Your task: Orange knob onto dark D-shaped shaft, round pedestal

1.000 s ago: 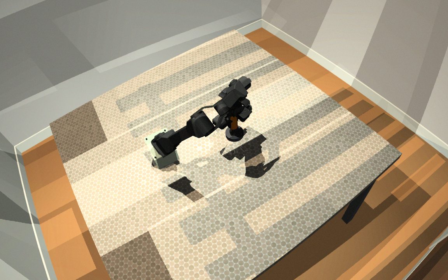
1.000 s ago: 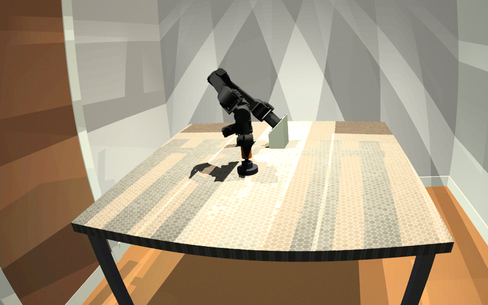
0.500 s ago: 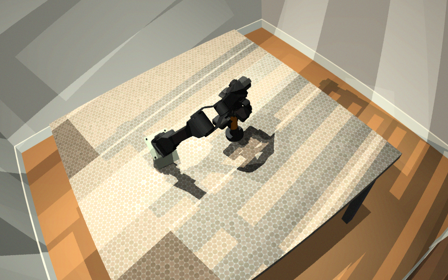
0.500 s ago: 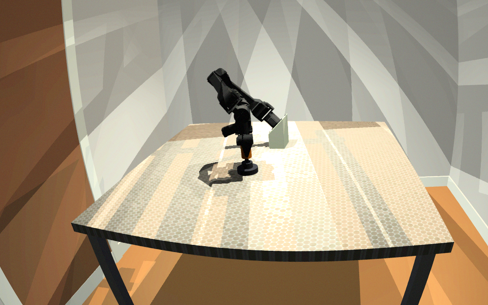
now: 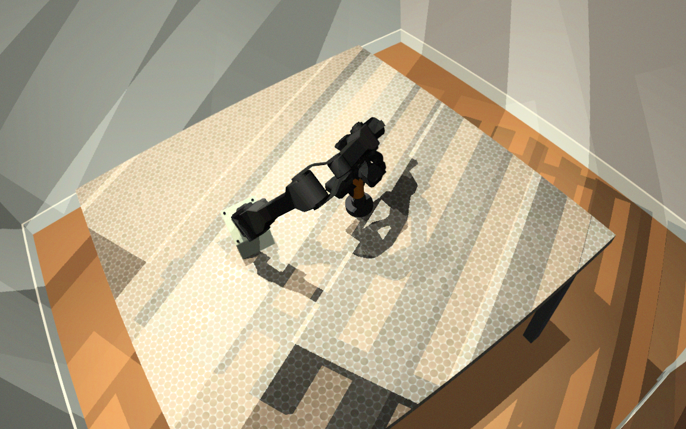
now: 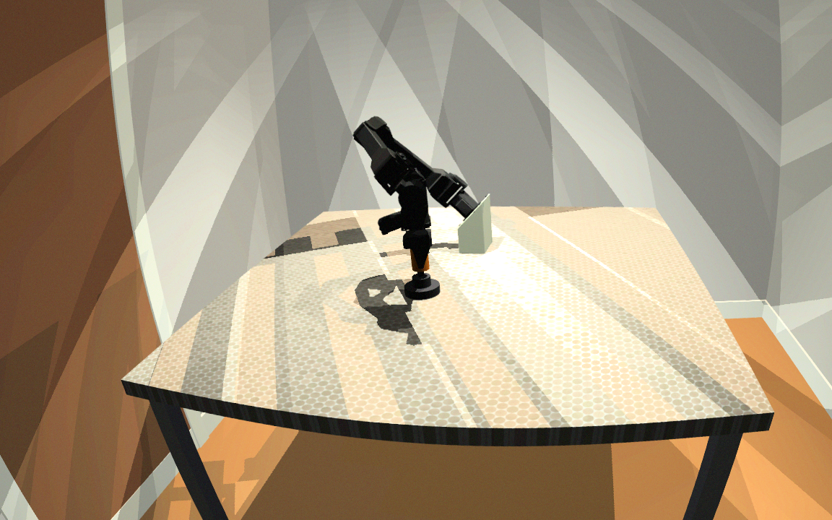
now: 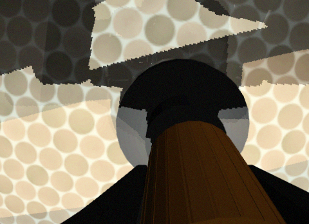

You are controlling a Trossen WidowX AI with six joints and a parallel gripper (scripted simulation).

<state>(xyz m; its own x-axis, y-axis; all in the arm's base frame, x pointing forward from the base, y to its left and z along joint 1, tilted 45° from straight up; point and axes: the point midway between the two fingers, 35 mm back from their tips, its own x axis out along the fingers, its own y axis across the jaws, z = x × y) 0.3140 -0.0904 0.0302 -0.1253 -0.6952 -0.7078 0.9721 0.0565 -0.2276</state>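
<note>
Right now my gripper tip is 2 cm below the orange knob. The rest, counted from my gripper tip: dark round pedestal: 4 cm below.
</note>
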